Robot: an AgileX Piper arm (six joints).
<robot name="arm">
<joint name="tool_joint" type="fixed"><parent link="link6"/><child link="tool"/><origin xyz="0 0 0" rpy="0 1.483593 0"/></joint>
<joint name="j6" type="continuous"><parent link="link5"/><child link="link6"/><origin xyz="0.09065 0 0.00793"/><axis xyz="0.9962 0 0.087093"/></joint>
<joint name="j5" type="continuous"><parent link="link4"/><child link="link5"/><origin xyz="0 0 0"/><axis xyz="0 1 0"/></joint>
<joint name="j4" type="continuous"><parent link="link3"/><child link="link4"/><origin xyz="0.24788 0 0.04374"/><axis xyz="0.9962 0 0.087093"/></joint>
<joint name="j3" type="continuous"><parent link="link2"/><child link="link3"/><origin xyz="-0.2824 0 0.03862"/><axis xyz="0 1 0"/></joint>
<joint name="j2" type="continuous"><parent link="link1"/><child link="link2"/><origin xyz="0 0 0"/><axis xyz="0 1 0"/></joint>
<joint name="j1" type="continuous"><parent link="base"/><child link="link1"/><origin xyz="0 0 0.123"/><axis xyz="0 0 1"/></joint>
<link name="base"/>
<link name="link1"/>
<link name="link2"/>
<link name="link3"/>
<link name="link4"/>
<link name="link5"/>
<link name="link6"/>
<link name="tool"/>
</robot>
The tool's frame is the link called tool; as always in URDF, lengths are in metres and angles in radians. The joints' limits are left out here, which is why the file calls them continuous.
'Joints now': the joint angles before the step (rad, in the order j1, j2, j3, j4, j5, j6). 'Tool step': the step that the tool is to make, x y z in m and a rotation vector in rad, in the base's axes. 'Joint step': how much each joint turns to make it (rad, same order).
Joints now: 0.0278, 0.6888, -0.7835, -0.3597, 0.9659, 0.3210
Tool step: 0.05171, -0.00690, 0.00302, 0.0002, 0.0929, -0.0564
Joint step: -0.0474, 0.2294, -0.1081, -0.0137, -0.0233, 0.0228
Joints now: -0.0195, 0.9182, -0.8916, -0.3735, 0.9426, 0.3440
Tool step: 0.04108, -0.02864, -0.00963, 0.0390, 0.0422, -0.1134
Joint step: -0.1540, 0.1816, -0.0716, 0.0475, -0.0741, -0.0203
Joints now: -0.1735, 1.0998, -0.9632, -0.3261, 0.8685, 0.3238
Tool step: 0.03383, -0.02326, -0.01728, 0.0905, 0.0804, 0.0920
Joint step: -0.1357, 0.1618, -0.0722, 0.2507, -0.0363, -0.3070
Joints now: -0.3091, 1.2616, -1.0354, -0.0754, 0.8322, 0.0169
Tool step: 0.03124, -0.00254, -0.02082, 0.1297, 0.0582, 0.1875
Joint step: -0.0416, 0.1436, -0.0605, 0.2770, 0.0302, -0.3241
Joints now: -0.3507, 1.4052, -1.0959, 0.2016, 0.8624, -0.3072
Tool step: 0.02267, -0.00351, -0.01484, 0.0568, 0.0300, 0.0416
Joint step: -0.0023, 0.1021, -0.0498, 0.0757, 0.0082, -0.0692
